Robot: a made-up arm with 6 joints. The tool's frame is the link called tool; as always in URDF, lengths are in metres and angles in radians.
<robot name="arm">
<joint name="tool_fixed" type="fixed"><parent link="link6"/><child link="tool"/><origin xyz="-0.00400 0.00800 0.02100" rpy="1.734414 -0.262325 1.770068"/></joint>
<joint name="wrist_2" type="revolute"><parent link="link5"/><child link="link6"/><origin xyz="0.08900 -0.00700 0.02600" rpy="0.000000 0.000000 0.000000"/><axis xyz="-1 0 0"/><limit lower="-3.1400" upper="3.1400" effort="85" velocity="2.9"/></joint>
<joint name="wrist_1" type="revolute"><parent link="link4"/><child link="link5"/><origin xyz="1.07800 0.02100 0.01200" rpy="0.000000 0.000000 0.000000"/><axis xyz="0 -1 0"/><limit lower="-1.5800" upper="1.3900" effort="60" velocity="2"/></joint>
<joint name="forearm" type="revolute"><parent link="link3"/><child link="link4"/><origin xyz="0.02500 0.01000 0.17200" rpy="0.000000 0.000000 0.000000"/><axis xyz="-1 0 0"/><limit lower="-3.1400" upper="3.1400" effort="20" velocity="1.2"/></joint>
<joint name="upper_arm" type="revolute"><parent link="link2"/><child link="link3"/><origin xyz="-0.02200 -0.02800 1.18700" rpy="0.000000 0.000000 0.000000"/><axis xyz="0 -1 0"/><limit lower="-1.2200" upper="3.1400" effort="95" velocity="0.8"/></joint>
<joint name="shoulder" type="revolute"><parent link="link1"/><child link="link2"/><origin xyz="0.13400 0.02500 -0.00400" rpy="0.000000 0.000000 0.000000"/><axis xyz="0 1 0"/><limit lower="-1.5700" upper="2.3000" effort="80" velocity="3"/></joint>
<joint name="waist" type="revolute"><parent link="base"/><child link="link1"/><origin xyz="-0.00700 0.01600 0.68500" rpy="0.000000 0.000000 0.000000"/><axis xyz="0 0 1"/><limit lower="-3.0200" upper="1.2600" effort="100" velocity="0.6"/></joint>
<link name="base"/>
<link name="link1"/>
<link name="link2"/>
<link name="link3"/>
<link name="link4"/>
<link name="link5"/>
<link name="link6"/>
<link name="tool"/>
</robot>
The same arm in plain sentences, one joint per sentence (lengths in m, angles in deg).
The arm has six revolute joints in a row. What follows holds with every joint at zero, and every direction is one of the base frame's.
The first joint lies 0.007 m along -x and 0.016 m along +y and 0.685 m along +z from the base frame's origin and rotates about +z, from -173.03 to 72.19 deg.
The second joint lies 0.134 m along +x and 0.025 m along +y and 0.004 m along -z from the first joint and rotates about +y, from -89.95 to 131.78 deg.
The third joint lies 0.022 m along -x and 0.028 m along -y and 1.187 m along +z from the second joint and rotates about -y, from -69.9 to 179.91 deg.
The fourth joint lies 0.025 m along +x and 0.01 m along +y and 0.172 m along +z from the third joint and rotates about -x, from -179.91 to 179.91 deg.
The fifth joint lies 1.078 m along +x and 0.021 m along +y and 0.012 m along +z from the fourth joint and rotates about -y, from -90.53 to 79.64 deg.
The sixth joint lies 0.089 m along +x and 0.007 m along -y and 0.026 m along +z from the fifth joint and rotates about -x, from -179.91 to 179.91 deg.
The tool frame, which is the frame that the pose is given for, lies 0.004 m along -x and 0.008 m along +y and 0.021 m along +z from the sixth joint; its axes are the base frame's turned by roll 99.37, pitch -15.03 and yaw 101.42 deg (as in URDF: about the fixed x, then y, then z).

